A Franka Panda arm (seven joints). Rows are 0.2 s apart.
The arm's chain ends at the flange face. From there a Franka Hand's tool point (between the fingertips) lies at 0.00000 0.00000 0.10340 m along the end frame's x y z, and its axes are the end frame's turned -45 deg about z.
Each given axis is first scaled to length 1.
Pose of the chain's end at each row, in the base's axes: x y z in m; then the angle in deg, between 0 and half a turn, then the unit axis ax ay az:
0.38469 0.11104 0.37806 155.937 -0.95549 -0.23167 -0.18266
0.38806 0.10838 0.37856 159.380 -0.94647 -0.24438 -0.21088
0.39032 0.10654 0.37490 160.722 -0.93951 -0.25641 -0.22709
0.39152 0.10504 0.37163 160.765 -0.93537 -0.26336 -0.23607
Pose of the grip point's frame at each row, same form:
0.40945 0.15969 0.29025 165.729 -0.78272 -0.57138 -0.24673
0.41911 0.15316 0.29069 170.138 -0.77115 -0.58063 -0.26114
0.42445 0.15032 0.28766 172.085 -0.76082 -0.58941 -0.27157
0.42694 0.14940 0.28521 172.514 -0.75426 -0.59408 -0.27957

